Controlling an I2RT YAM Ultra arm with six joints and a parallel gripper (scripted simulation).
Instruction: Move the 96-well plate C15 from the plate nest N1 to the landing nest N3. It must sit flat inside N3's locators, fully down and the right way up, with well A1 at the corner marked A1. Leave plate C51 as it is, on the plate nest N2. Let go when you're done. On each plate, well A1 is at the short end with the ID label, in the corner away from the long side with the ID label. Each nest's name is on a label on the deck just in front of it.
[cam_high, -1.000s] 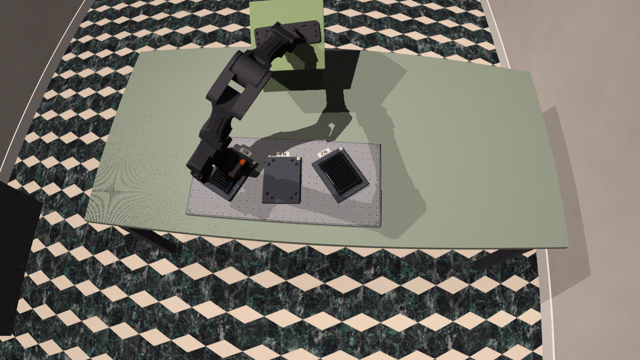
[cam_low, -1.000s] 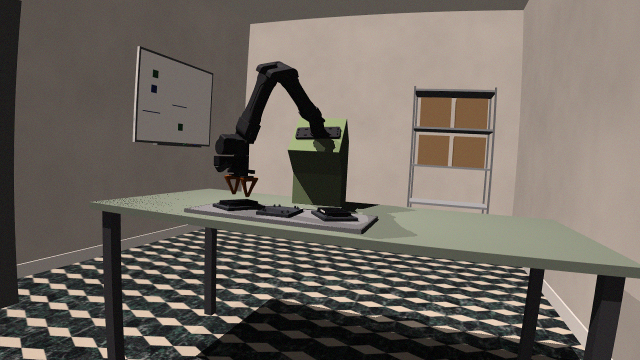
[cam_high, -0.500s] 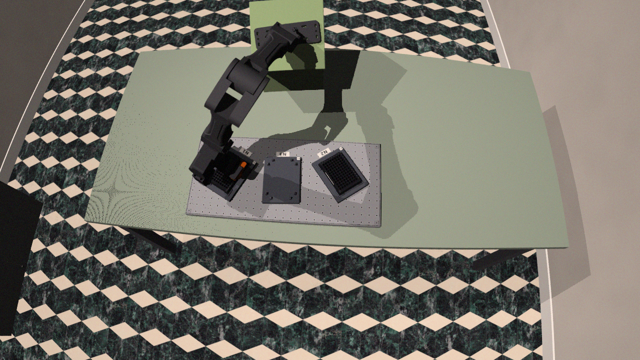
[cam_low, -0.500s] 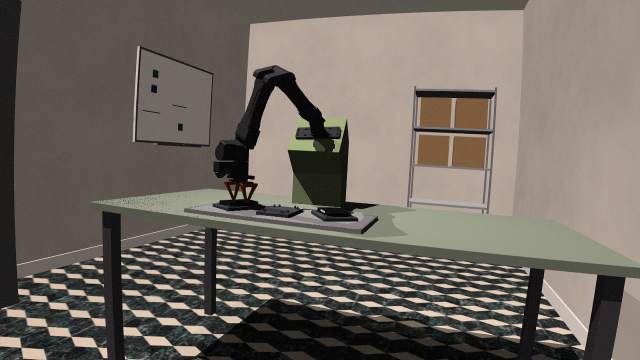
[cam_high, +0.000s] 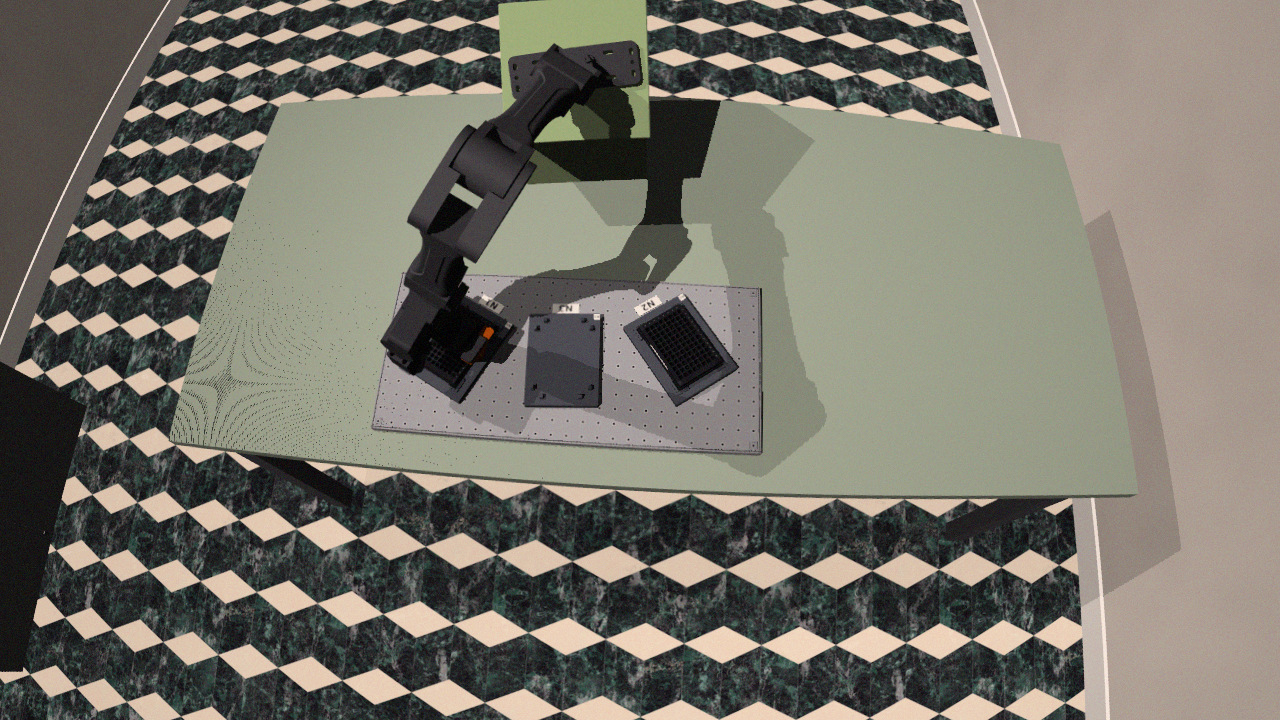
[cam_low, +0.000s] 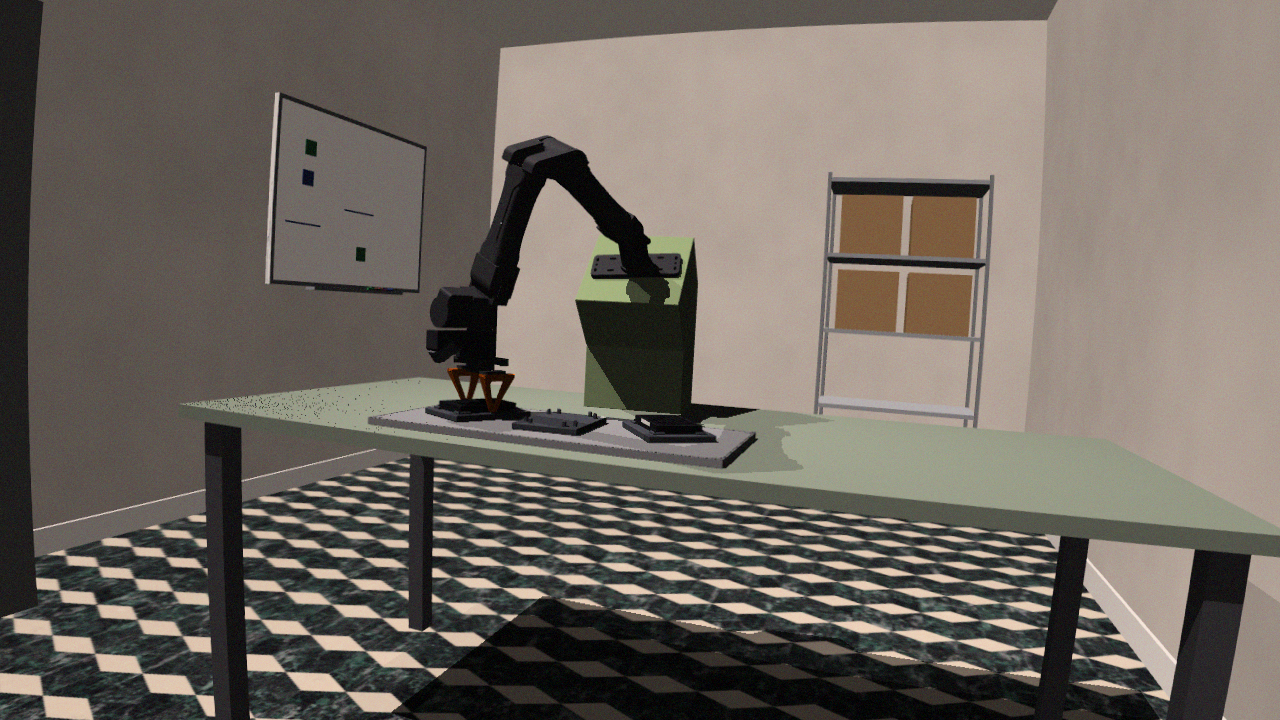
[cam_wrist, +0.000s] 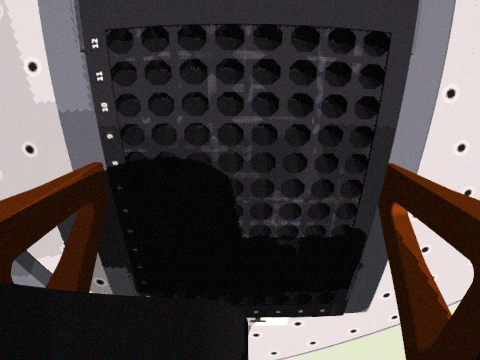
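Right now the plate nest N1 is 2 cm below my hand. Round my hand: landing nest N3: 17 cm to the left, 5 cm ahead, 2 cm below; then N1 label: 7 cm behind, 6 cm to the left, 2 cm below.
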